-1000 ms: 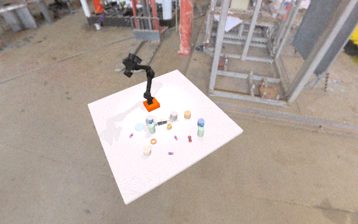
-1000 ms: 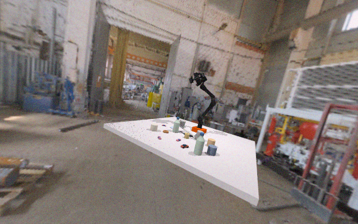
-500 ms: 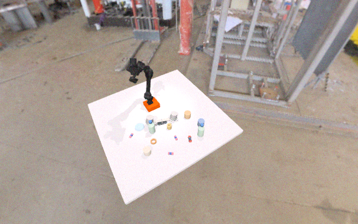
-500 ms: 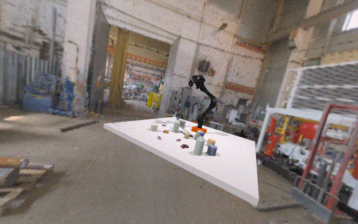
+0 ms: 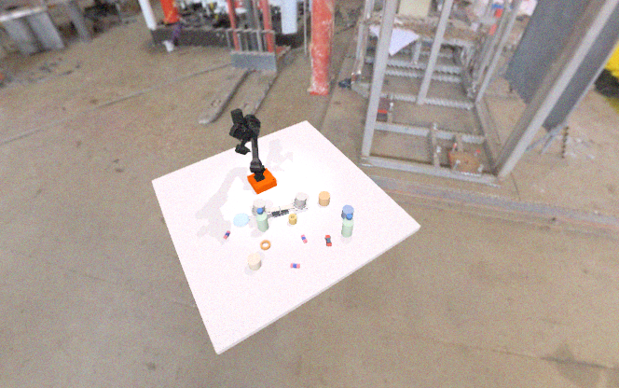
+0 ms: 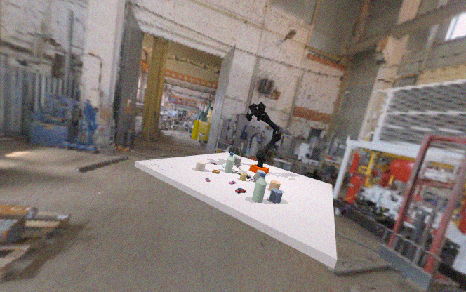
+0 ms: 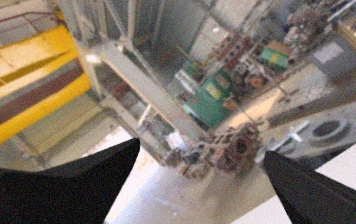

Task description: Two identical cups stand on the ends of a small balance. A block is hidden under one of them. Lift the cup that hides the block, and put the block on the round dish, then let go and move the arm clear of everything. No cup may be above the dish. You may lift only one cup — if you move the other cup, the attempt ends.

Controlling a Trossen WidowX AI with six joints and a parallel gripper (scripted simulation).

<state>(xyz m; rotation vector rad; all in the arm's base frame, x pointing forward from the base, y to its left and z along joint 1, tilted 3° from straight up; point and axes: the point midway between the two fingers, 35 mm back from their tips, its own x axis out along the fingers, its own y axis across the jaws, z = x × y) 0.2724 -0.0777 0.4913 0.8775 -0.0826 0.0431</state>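
Now: gripper tip 50 cm above the cup, 23 cm to the right of it and 5 cm short of it. Round my gripper tip: yellow spool: 54 cm below, 12 cm ahead, 11 cm to the left; balance: 52 cm below, 8 cm to the left, 2 cm ahead; pale green block: 52 cm below, 21 cm to the left, 4 cm ahead.
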